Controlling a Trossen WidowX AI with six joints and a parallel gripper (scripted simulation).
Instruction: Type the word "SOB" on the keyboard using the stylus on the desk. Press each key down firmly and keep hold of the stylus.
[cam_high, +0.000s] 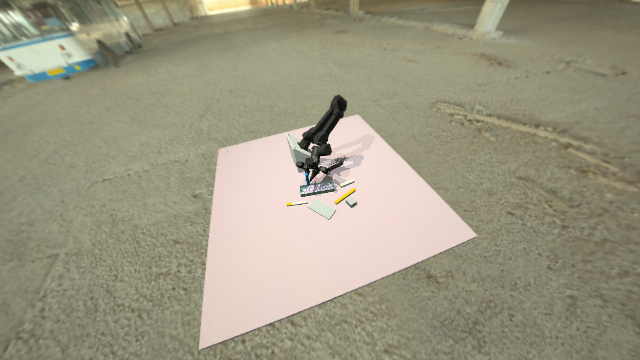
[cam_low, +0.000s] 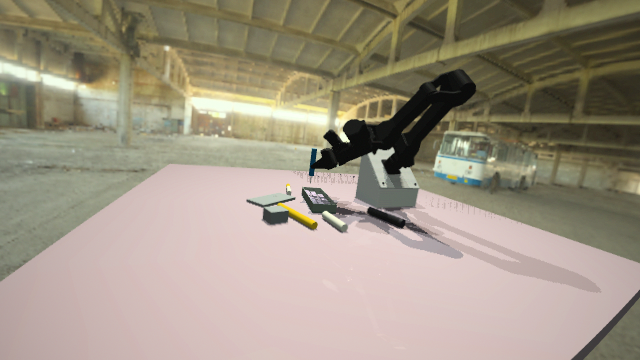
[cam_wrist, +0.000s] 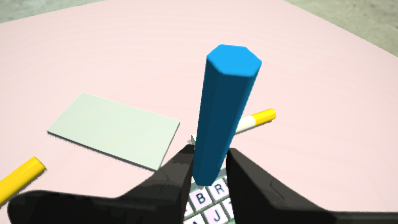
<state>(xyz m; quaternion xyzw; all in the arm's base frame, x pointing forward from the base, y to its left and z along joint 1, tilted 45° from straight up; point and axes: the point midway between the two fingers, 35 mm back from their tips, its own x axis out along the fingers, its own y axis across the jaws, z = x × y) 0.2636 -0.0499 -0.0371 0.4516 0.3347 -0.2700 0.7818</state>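
Right now my gripper tip is 30 mm short of the white-and-yellow pen, 110 mm to the left of it and 100 mm above it. The rest, counted from my gripper tip: blue stylus: 20 mm below; then yellow rod: 130 mm ahead, 180 mm to the left, 100 mm below; then flat pale green slab: 140 mm ahead, 10 mm to the left, 110 mm below.
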